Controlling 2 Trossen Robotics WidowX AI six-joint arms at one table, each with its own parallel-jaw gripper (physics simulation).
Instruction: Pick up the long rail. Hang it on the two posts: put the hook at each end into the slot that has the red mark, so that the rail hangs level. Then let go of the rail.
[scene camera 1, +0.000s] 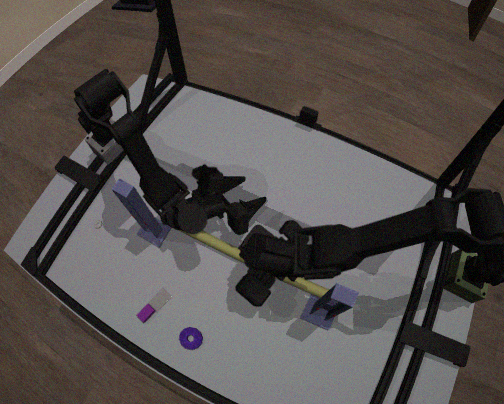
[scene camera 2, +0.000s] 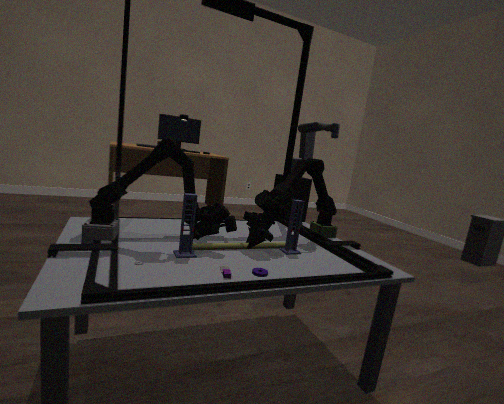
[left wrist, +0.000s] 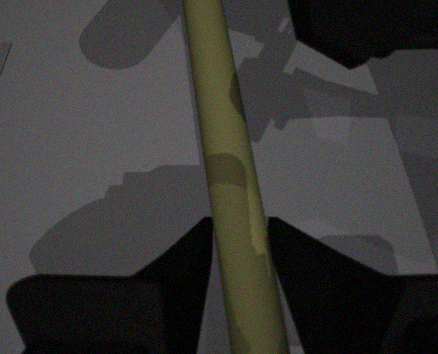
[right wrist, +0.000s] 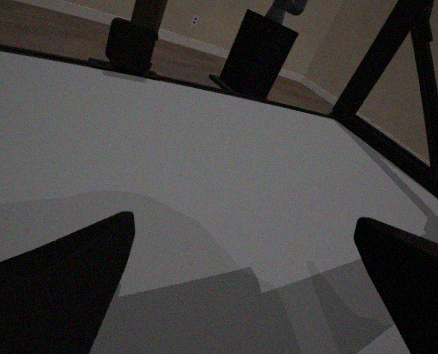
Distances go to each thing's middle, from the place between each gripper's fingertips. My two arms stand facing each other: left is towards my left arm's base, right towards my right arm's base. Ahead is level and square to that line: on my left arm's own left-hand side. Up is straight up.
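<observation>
The long yellow rail (scene camera 1: 224, 247) has my left gripper 10 mm below it, 10 mm to the left of it and 10 mm past it.
My right hand, for its part, is 30 mm above that same long yellow rail, and it is also 150 mm short of the rail and 50 mm to the right of it.
</observation>
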